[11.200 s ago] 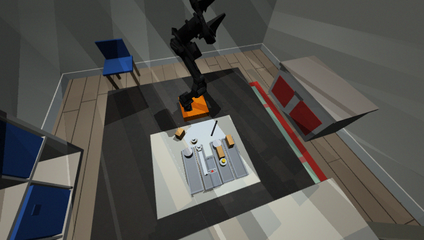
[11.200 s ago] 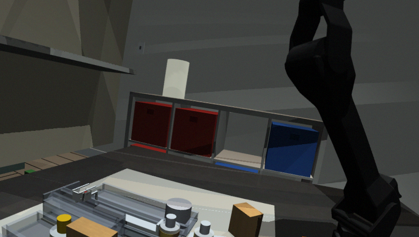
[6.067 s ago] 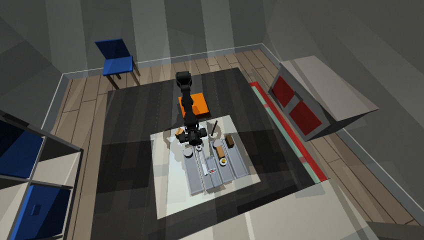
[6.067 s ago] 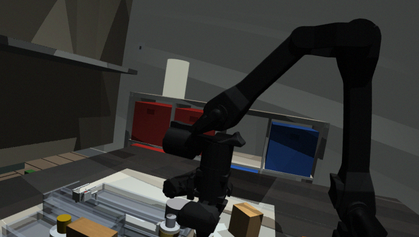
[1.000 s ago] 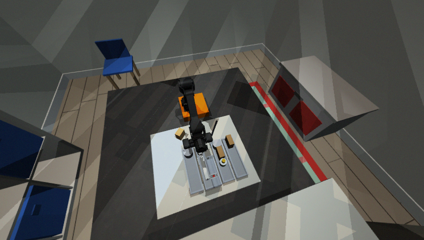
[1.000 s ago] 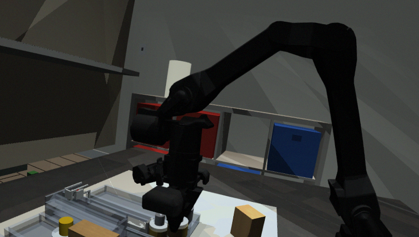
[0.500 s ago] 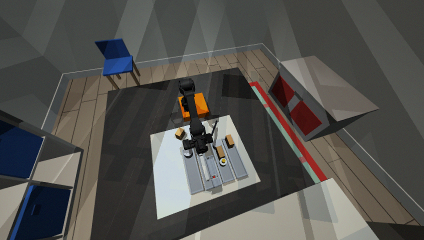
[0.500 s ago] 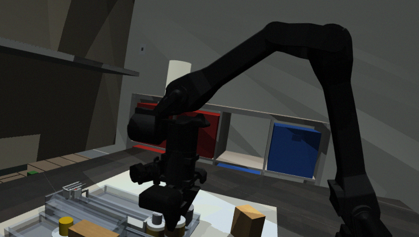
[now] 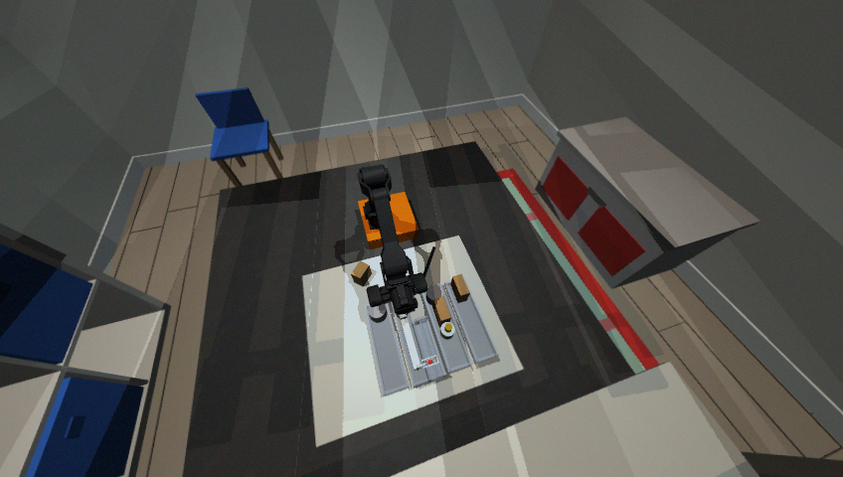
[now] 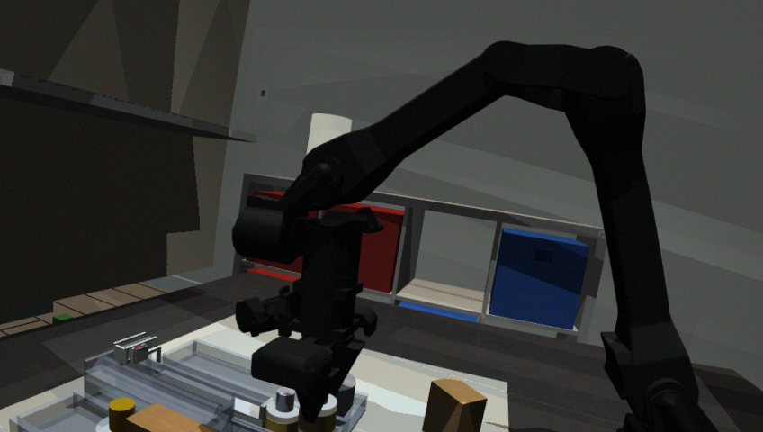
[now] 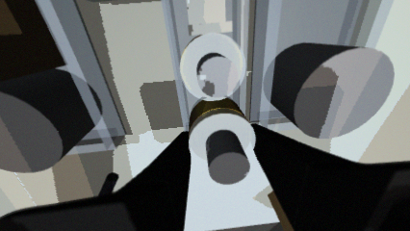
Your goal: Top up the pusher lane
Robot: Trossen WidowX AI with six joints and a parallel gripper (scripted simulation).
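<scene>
Right now my gripper tip is 150 mm short of the sprung lane, 30 mm to the right of it and 30 mm above it. Round my gripper tip: black rod (130 mm behind, 150 mm to the left, 50 mm below); then red mark (220 mm ahead, 40 mm to the left, 20 mm above).
</scene>
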